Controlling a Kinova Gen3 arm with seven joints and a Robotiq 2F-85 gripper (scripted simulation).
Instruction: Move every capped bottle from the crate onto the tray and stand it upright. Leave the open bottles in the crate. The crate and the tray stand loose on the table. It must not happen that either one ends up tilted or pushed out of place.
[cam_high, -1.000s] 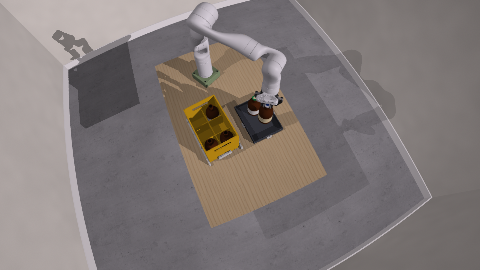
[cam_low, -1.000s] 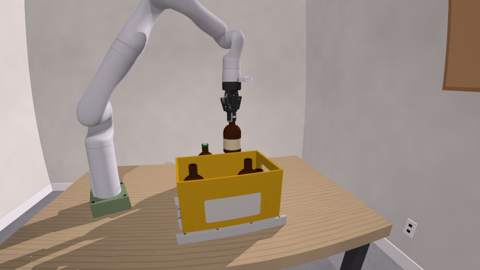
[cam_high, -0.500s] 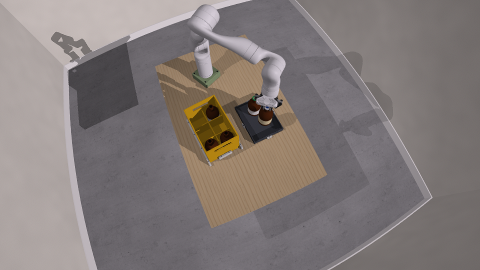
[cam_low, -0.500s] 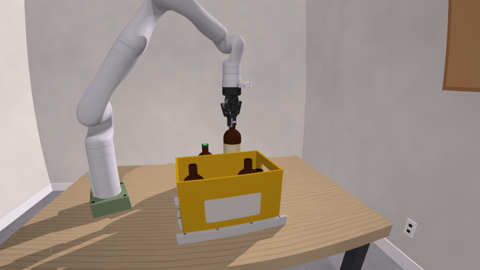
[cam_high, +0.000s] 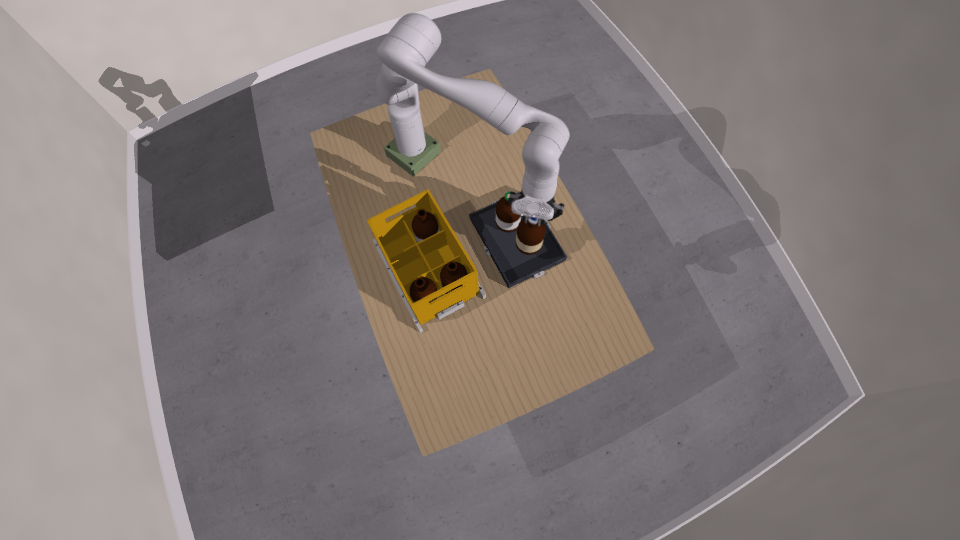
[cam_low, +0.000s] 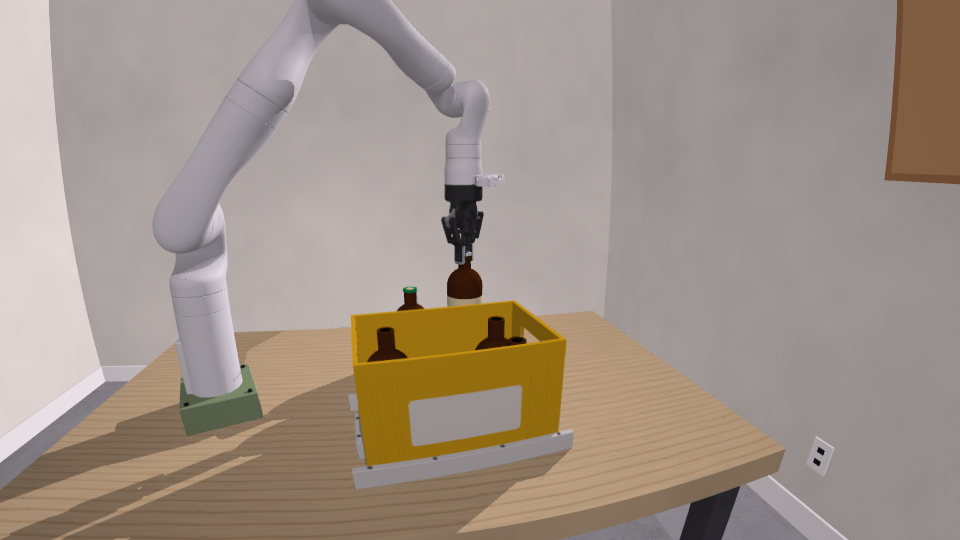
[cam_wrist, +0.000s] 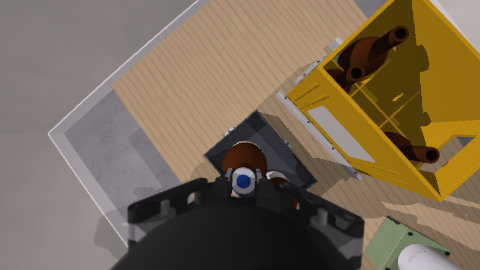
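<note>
My hand is 70 mm above the blue-capped brown bottle. Also, from my hand: yellow crate: 280 mm to the right, 140 mm below, 90 mm behind; then dark tray: 210 mm below, 60 mm behind.
</note>
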